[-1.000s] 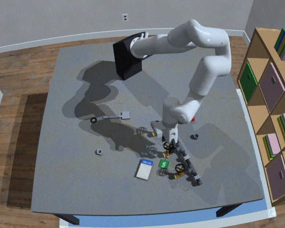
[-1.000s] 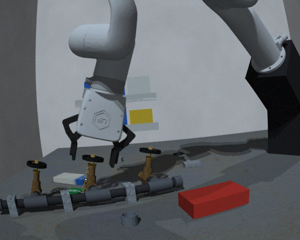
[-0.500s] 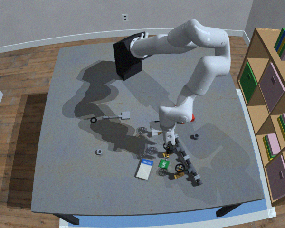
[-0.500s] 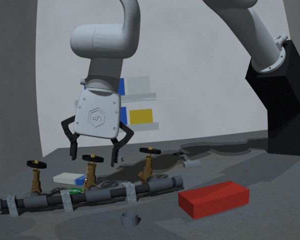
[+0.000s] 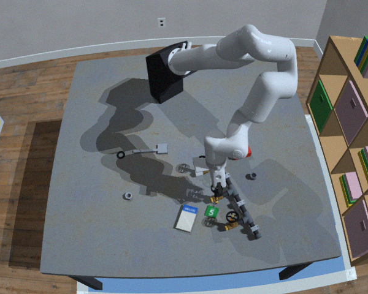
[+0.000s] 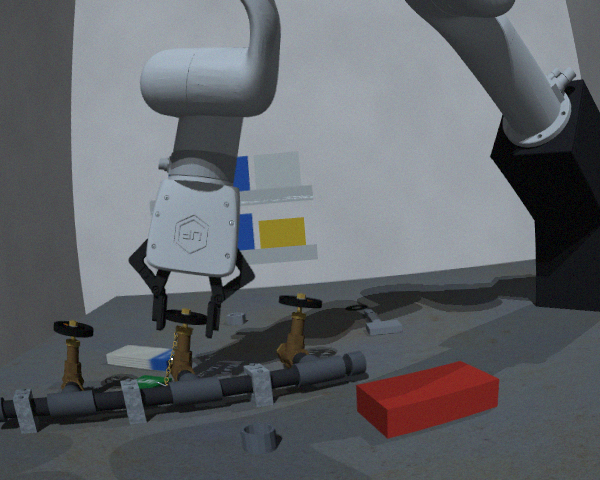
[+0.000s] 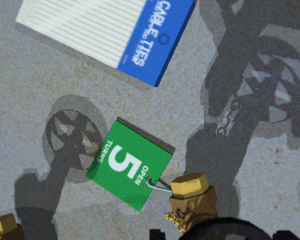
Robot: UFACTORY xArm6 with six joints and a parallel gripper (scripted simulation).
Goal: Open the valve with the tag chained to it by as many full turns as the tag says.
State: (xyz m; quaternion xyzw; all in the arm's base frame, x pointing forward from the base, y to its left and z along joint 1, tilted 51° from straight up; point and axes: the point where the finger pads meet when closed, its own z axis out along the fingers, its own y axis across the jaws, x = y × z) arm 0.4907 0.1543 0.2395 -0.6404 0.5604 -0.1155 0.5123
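The green tag is 6 cm ahead of my hand and 9 cm below it. From my hand the other things lie so: notepad 13 cm ahead, 9 cm to the right, 8 cm below; then grey flat tool 16 cm behind, 32 cm to the right, 8 cm below; then red block 27 cm behind, 5 cm to the left, 7 cm below.
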